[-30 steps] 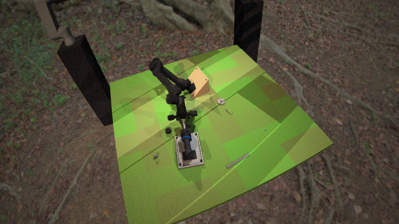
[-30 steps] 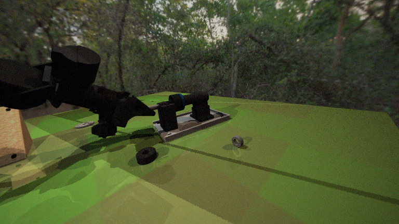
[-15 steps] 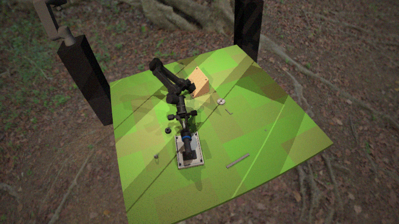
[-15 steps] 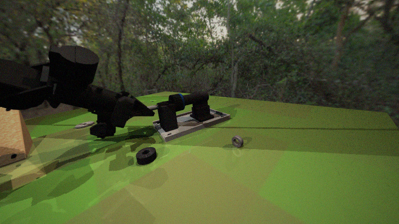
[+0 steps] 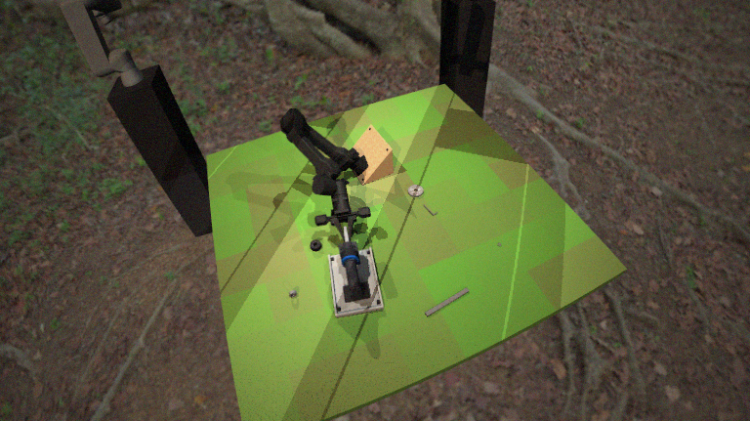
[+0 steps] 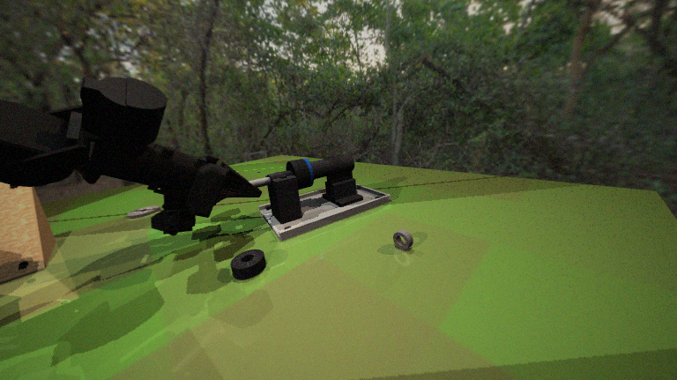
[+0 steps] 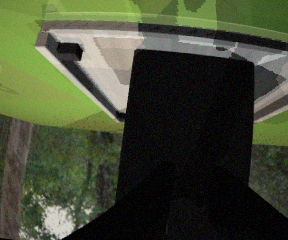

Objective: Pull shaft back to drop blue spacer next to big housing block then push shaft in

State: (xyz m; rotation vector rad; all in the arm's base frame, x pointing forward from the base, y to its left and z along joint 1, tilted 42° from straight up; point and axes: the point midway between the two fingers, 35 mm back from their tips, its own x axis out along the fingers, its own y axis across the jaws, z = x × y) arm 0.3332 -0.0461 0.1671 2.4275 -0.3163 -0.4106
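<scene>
Now: gripper tip 50 mm short of the grey shaft, 20 mm below it and 10 mm to the left of it. From my gripper tip the other things lie so: black ring 110 mm to the right, 60 mm behind, 50 mm below; then blue spacer 90 mm ahead, 20 mm above, 10 mm to the right.
</scene>
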